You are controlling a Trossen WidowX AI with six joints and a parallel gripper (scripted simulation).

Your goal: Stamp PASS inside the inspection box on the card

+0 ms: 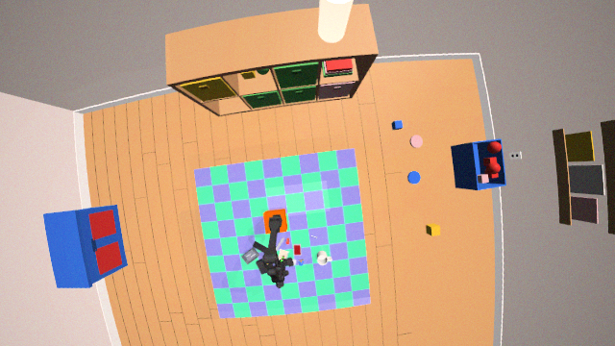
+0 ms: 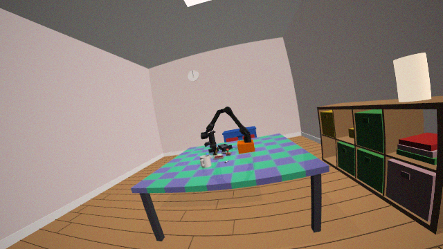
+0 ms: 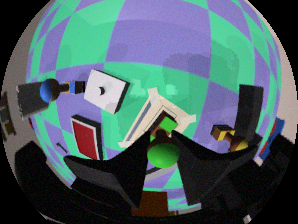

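Right now my gripper tip is 30 mm above the card and 20 mm past it. Round my gripper tip: green-knobbed stamp: right at my gripper tip; yellow-knobbed stamp: 110 mm to the right, 10 mm below, 10 mm ahead; square tile: 80 mm to the left, 40 mm ahead, 10 mm below.
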